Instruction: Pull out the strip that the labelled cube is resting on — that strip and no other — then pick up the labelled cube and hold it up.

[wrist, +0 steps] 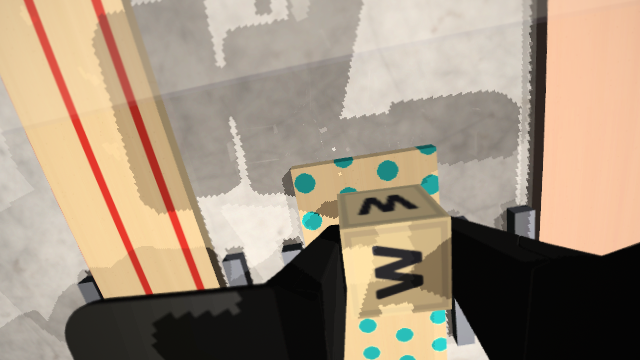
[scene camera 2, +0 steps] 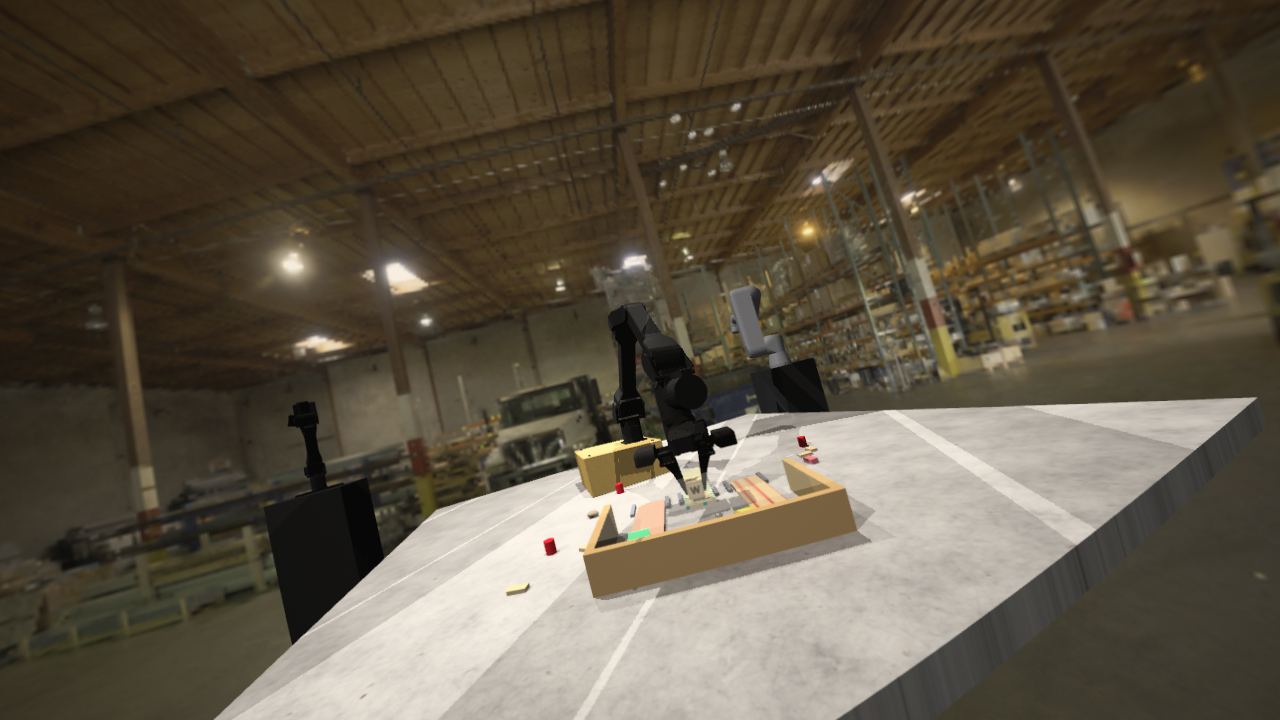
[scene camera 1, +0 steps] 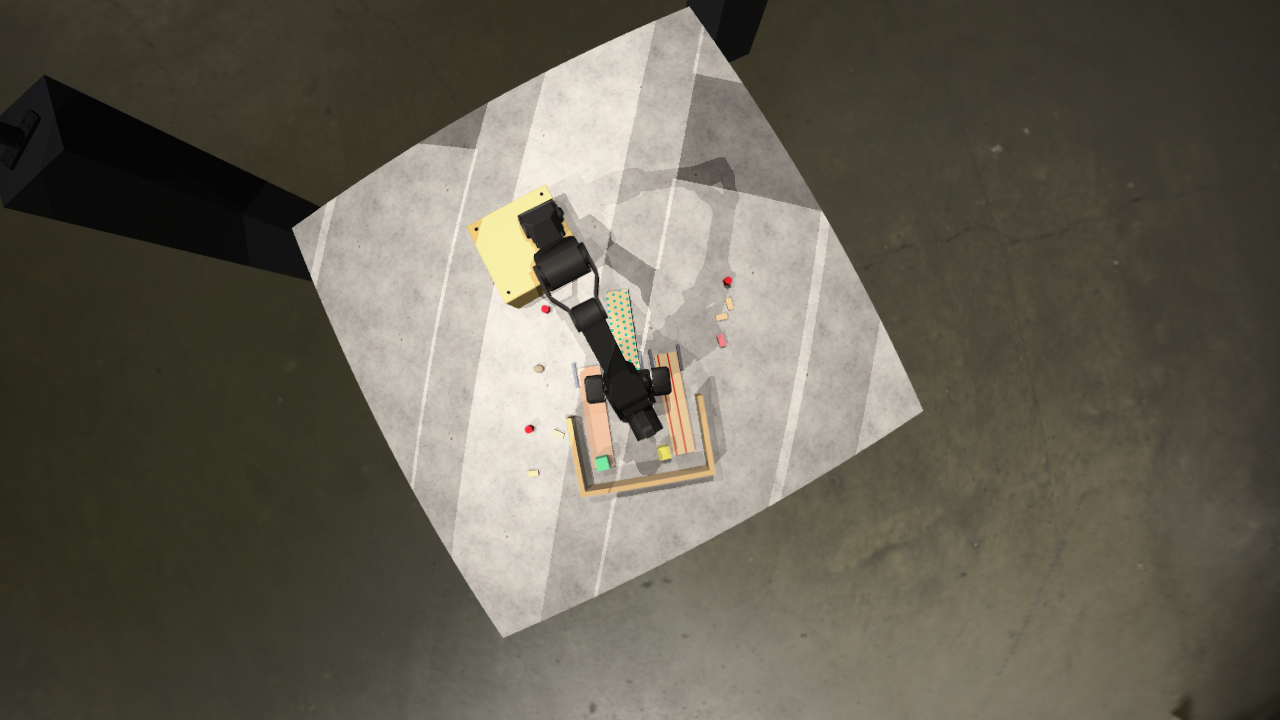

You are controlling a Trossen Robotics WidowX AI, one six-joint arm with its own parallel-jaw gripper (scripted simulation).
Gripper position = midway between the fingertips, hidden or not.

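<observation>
My gripper [scene camera 2: 696, 492] carries a labelled cube [wrist: 397, 248]. Wrist view: my gripper [wrist: 383, 231]. Scene camera 1 too: my gripper [scene camera 1: 628, 382].
</observation>
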